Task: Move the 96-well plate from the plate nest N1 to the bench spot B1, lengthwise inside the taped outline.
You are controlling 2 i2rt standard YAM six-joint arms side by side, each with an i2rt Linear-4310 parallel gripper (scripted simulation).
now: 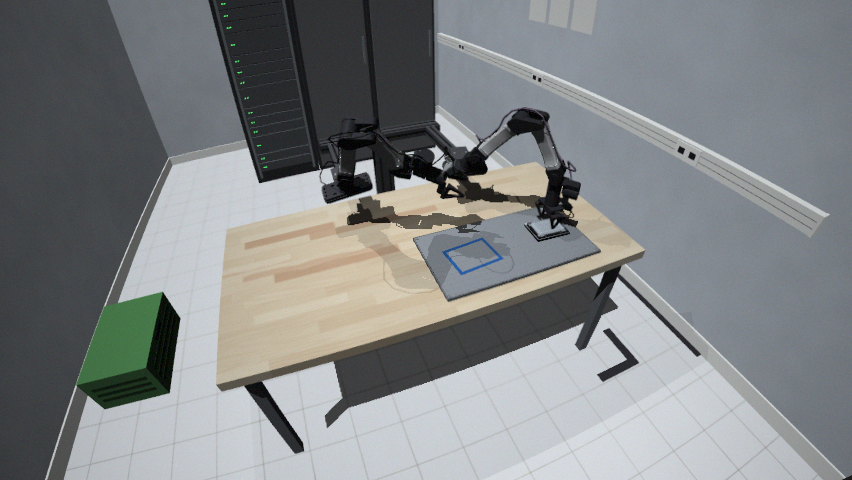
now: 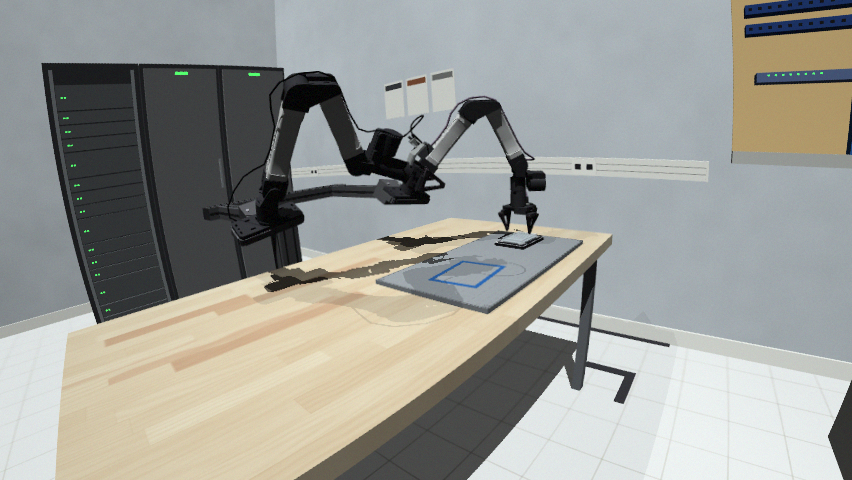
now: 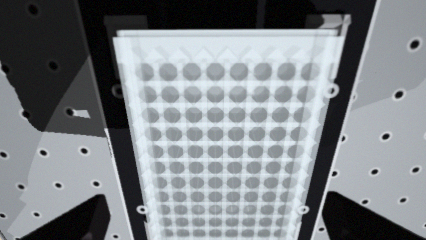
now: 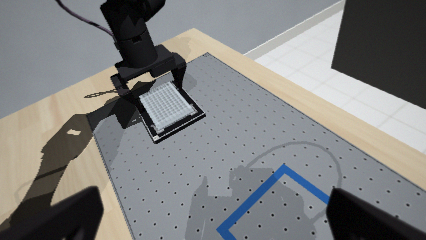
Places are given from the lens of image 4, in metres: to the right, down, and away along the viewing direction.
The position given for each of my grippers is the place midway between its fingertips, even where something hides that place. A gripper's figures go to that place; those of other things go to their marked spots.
my left gripper (image 4: 160, 99): -0.12, -0.05, 0.51
my right gripper (image 4: 214, 198): 0.00, 0.03, 0.09
